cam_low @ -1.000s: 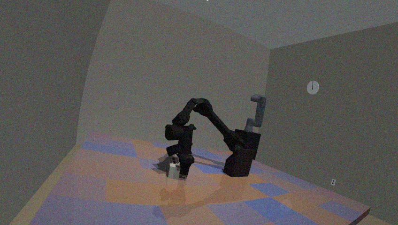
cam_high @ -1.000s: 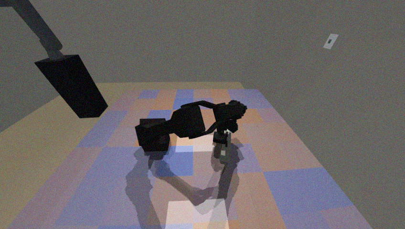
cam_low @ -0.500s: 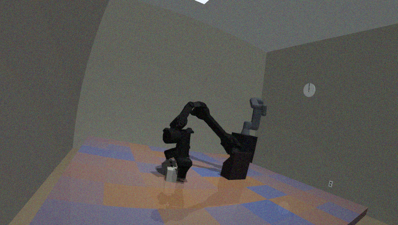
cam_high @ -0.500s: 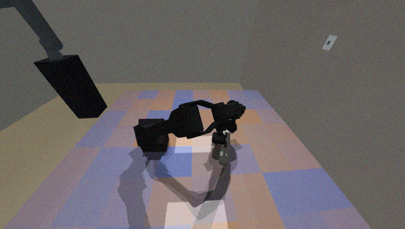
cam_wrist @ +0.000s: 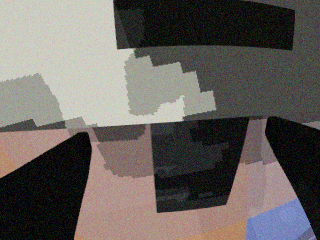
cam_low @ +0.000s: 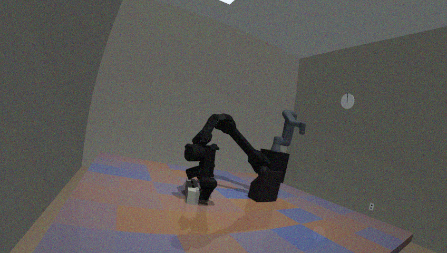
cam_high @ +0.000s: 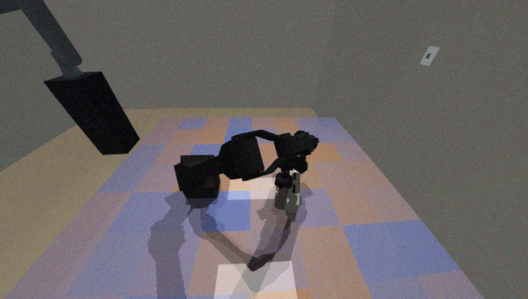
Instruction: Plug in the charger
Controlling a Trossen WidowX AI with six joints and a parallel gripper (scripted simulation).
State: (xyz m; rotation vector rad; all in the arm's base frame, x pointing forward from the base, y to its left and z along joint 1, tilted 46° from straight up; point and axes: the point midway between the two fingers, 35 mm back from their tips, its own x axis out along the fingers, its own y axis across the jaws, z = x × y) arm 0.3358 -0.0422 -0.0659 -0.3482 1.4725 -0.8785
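Now: gripper tip 2 cm short of the two-prong charger, 1 cm to the left of it and 1 cm below it.
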